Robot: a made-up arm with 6 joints. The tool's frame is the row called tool. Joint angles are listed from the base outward.
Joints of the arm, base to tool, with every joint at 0 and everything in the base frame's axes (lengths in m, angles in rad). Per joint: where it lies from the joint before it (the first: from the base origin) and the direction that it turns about. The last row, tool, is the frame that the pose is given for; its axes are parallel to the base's.
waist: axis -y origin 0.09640 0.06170 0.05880
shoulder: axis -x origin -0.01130 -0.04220 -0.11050
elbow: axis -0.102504 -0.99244 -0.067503 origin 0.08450 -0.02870 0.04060
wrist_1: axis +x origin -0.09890 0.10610 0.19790
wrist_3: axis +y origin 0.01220 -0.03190 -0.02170
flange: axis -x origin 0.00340 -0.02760 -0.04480
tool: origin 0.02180 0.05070 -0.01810
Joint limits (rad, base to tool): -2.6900..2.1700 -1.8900..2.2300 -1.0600..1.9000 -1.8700..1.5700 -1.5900..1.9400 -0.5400..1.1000
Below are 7 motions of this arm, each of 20 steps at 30 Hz.
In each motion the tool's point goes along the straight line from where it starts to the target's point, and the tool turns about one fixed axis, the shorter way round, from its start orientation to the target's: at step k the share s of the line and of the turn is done. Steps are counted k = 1, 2, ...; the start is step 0. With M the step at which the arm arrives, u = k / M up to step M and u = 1 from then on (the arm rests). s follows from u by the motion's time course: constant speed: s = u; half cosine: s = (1 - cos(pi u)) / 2; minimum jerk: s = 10 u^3 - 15 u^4 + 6 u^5.
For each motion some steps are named. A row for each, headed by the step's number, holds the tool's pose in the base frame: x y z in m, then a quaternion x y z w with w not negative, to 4 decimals.
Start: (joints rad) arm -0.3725 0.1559 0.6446 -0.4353 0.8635 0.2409
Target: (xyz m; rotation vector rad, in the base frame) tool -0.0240 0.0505 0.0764 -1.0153 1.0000 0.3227
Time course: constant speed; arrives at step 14
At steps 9, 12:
9: -0.0211 0.0563 0.0641 -0.4430 0.3999 0.0579 0.8003
12: -0.0228 0.0528 0.0715 -0.4562 0.4348 0.1118 0.7683

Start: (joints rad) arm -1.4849 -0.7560 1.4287 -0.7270 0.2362 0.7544
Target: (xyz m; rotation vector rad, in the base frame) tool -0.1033 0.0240 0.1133 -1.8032 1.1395 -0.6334
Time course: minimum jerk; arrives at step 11
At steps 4, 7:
4: -0.0573 0.0283 0.1156 -0.6412 0.4101 -0.2321 0.6056
7: -0.0874 0.0255 0.1141 -0.7001 0.4441 -0.2483 0.5009

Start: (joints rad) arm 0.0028 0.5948 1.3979 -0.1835 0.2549 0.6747
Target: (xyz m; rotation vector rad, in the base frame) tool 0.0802 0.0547 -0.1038 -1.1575 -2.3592 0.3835
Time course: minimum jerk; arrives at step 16
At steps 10, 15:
10: 0.0789 0.0490 -0.1021 -0.4873 -0.7963 0.0638 0.3528
15: 0.0802 0.0547 -0.1038 -0.4236 -0.8618 0.1396 0.2415

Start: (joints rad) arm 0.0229 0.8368 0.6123 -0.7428 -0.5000 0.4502
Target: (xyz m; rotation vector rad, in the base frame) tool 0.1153 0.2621 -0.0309 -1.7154 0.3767 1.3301
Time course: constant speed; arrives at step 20
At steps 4, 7, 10, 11, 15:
4: 0.0754 0.1656 0.0219 -0.8121 -0.3679 0.1648 0.4219
7: 0.0829 0.1837 0.0120 -0.8169 -0.2759 0.2459 0.4429
10: 0.0904 0.2018 0.0021 -0.8090 -0.1797 0.3232 0.4569
11: 0.0929 0.2078 -0.0012 -0.8036 -0.1469 0.3479 0.4600
15: 0.1028 0.2319 -0.0144 -0.7682 -0.0139 0.4403 0.4645

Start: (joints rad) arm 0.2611 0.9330 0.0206 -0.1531 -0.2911 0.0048
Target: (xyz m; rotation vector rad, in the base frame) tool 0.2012 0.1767 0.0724 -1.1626 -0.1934 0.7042
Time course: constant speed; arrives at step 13
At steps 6, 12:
6: 0.1666 0.1817 0.0382 -0.5358 -0.1745 0.1583 0.8108
12: 0.1963 0.1774 0.0675 -0.5378 -0.1017 0.3018 0.7806

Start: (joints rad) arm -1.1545 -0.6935 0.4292 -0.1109 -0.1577 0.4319
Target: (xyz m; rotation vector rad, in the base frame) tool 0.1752 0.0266 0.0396 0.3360 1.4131 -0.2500
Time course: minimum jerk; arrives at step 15
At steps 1, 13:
1: 0.0988 -0.0114 0.0711 -0.0523 0.3291 -0.1679 0.9278
13: 0.1737 0.0259 0.0402 0.1494 0.6392 -0.1153 0.7456

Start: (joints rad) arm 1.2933 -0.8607 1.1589 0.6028 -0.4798 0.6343
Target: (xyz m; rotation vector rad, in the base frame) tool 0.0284 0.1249 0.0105 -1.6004 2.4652 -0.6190
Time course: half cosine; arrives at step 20
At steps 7, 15, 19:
7: 0.0641 0.0730 0.0364 0.5117 -0.8507 -0.0627 0.1020
15: 0.0356 0.1145 0.0157 -0.5320 0.8322 -0.1524 0.0345
19: 0.0287 0.1245 0.0107 -0.5316 0.8194 -0.2034 0.0675

